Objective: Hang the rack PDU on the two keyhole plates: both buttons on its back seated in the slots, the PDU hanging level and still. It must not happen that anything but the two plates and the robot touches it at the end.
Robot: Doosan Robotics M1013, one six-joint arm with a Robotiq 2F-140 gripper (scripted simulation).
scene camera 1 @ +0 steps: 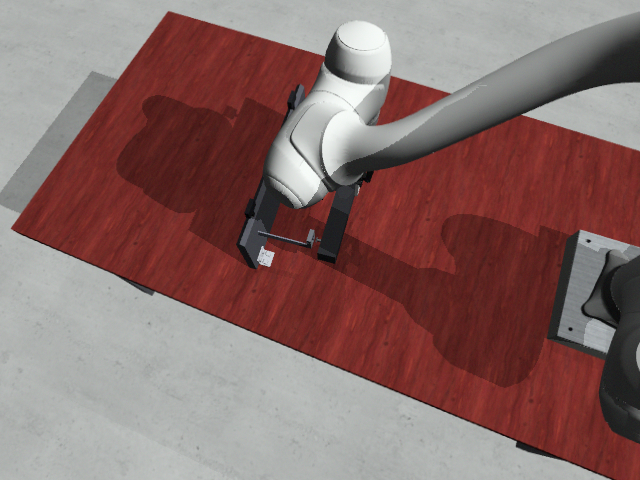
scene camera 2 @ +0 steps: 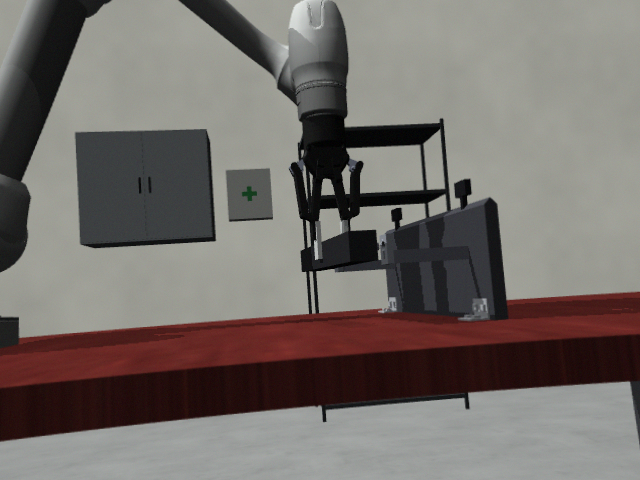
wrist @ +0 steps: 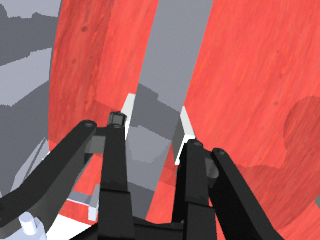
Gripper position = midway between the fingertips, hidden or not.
Note:
In view: my gripper [scene camera 2: 332, 258], a rack PDU [scene camera 2: 352, 247] and a dark backboard [scene camera 2: 447, 288].
The rack PDU also shows in scene camera 1 [scene camera 1: 330, 243]. My gripper shows as well in the wrist view [wrist: 153, 111]. The dark backboard also shows in scene camera 1 [scene camera 1: 265, 217].

